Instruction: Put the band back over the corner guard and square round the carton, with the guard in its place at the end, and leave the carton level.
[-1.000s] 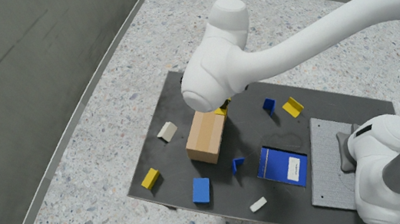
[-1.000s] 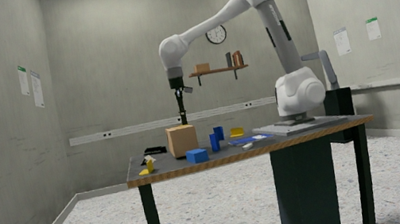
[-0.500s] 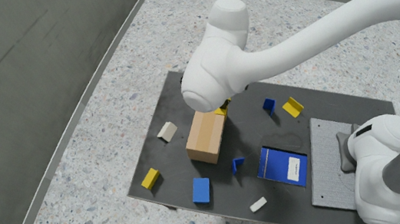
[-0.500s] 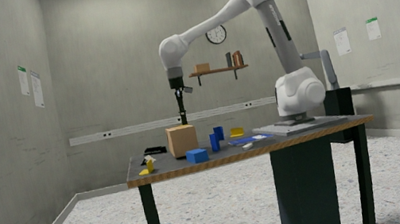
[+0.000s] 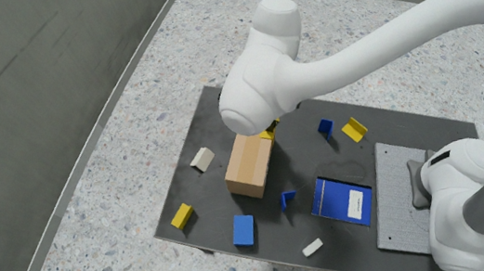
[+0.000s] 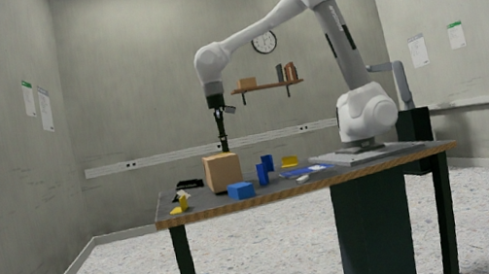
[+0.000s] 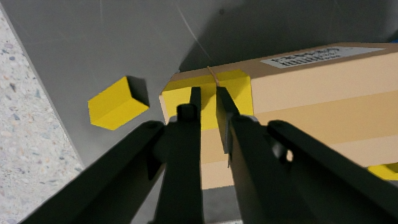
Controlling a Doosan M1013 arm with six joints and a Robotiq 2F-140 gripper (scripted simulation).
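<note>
Now: the brown carton 10 cm below my hand, 7 cm to the left of it and 5 cm ahead of it. Round my hand: blue block: 32 cm to the left, 16 cm below, 5 cm ahead; then white block: 35 cm to the left, 17 cm below, 17 cm behind.
</note>
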